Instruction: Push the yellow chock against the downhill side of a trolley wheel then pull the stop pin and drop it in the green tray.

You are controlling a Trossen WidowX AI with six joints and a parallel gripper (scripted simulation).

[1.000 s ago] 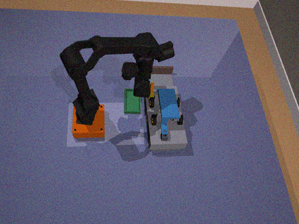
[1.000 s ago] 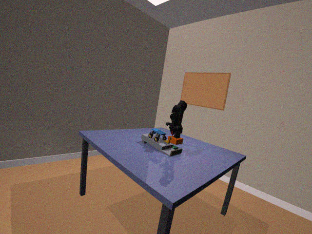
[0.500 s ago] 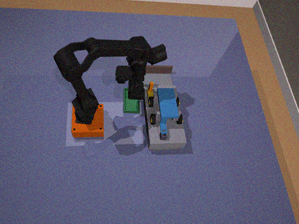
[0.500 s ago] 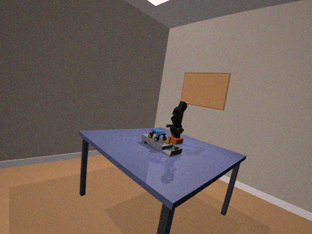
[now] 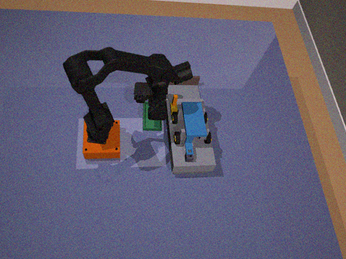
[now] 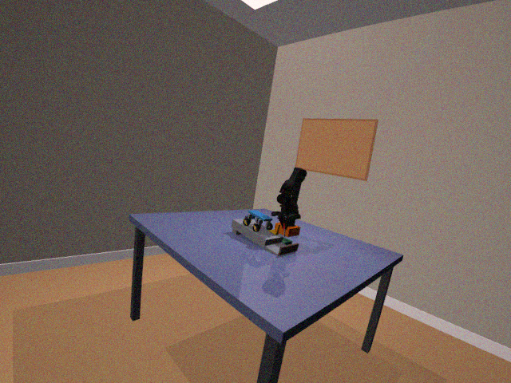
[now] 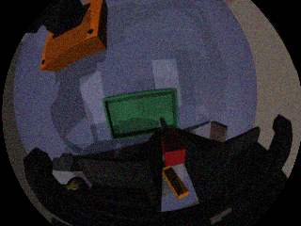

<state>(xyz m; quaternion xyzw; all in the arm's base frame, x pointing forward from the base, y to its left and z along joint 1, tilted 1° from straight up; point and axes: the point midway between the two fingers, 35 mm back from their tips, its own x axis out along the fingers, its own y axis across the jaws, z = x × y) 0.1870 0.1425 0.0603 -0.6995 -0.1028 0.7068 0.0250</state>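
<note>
Right now the green tray is 9 cm below my gripper tip and 2 cm to the right of it. The rest, counted from my gripper tip: brown bar 16 cm to the left, 10 cm ahead, 5 cm below; blue trolley 14 cm ahead, 9 cm to the right, 3 cm above; red-headed stop pin right at my gripper tip.
</note>
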